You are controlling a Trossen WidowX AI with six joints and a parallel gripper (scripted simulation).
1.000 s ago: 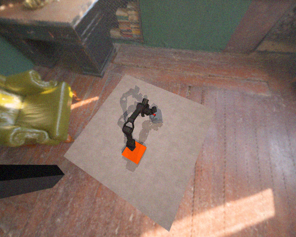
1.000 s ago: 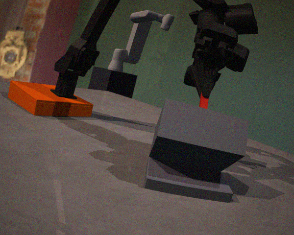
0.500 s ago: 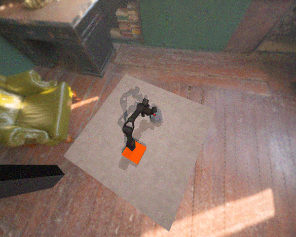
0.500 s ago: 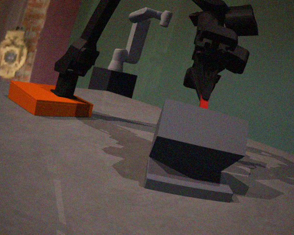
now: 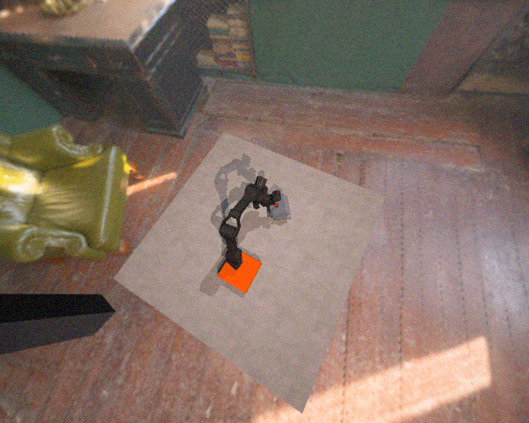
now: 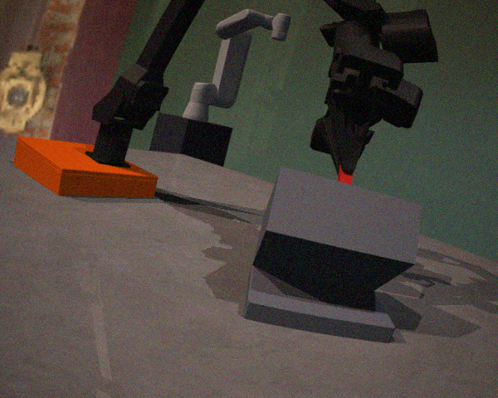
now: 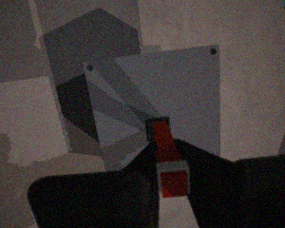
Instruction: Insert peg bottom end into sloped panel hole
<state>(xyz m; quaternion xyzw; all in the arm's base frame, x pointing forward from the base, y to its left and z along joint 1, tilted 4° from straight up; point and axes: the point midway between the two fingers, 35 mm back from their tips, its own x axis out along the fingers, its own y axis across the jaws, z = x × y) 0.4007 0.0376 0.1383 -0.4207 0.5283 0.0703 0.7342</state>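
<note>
Now: gripper tip 2 cm short of the grey sloped panel, 2 cm to the left of it and 5 cm above it. From my gripper tip the other things lie so: red square peg: 1 cm behind, 1 cm to the left, 1 cm above; then grey foot: 3 cm ahead, 3 cm to the right, 11 cm below.
</note>
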